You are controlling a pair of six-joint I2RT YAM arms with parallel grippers.
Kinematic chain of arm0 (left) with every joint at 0, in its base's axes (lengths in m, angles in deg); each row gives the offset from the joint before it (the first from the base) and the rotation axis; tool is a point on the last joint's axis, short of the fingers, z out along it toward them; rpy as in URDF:
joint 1: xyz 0 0 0.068 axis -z
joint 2: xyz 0.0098 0.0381 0.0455 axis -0.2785 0.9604 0
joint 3: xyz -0.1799 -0.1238 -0.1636 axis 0.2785 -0.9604 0
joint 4: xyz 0.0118 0.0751 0.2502 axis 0.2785 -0.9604 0
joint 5: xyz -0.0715 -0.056 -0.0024 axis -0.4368 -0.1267 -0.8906
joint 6: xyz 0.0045 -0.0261 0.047 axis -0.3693 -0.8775 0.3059
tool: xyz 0 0 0 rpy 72.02 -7.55 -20.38
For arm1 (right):
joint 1: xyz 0 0 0.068 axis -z
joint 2: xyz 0.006 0.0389 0.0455 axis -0.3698 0.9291 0
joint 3: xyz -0.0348 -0.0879 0.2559 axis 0.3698 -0.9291 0
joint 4: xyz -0.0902 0.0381 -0.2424 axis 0.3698 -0.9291 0
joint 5: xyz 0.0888 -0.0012 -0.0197 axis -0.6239 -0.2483 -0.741
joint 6: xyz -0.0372 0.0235 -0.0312 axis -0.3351 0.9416 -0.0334
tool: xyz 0 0 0 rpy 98.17 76.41 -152.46
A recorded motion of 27 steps. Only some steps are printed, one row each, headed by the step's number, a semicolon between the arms.
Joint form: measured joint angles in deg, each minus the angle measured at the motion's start. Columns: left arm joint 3, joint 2, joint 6, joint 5, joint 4, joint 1; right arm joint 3, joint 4, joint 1, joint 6, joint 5, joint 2.
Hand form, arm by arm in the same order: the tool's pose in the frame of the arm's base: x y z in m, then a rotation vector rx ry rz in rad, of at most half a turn. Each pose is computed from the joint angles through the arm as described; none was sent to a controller.
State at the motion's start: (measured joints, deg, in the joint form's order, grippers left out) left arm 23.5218 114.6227 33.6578 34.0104 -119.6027 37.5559; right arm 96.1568 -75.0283 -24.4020 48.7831 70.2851 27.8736
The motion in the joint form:
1: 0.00 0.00 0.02 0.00 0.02 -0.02; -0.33 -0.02 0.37 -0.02 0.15 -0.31
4: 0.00 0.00 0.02 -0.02 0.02 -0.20; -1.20 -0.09 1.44 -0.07 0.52 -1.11
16: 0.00 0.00 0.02 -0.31 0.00 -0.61; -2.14 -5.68 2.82 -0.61 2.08 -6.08
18: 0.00 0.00 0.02 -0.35 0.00 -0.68; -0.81 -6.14 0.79 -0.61 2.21 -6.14
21: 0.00 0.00 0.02 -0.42 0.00 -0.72; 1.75 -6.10 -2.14 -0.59 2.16 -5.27
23: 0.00 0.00 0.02 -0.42 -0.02 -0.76; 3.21 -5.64 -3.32 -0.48 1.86 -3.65
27: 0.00 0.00 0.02 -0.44 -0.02 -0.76; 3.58 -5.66 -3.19 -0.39 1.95 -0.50
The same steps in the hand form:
1: 0.2438 -0.1044 0.2412 -0.0544 2.6624 -0.6106; 0.2379 0.2586 0.1342 -0.7076 2.4712 0.8384
4: 0.2442 -0.1036 0.2412 -0.0584 2.6618 -0.6101; 0.2400 0.2512 0.1346 -0.6813 2.4756 0.8226
16: 0.2448 -0.1020 0.2412 -0.0660 2.6617 -0.6140; 0.2363 0.2349 0.1509 -0.6492 2.5001 0.7661
18: 0.2449 -0.1017 0.2412 -0.0674 2.6616 -0.6145; 0.2310 0.2463 0.1572 -0.6926 2.4779 0.7839
21: 0.2449 -0.1016 0.2412 -0.0678 2.6616 -0.6158; 0.2250 0.2655 0.1651 -0.7551 2.4384 0.8186
23: 0.2450 -0.1014 0.2412 -0.0688 2.6618 -0.6155; 0.2241 0.2758 0.1637 -0.7814 2.4306 0.8356
27: 0.2450 -0.1014 0.2412 -0.0687 2.6619 -0.6159; 0.2272 0.2780 0.1470 -0.7819 2.4818 0.8089

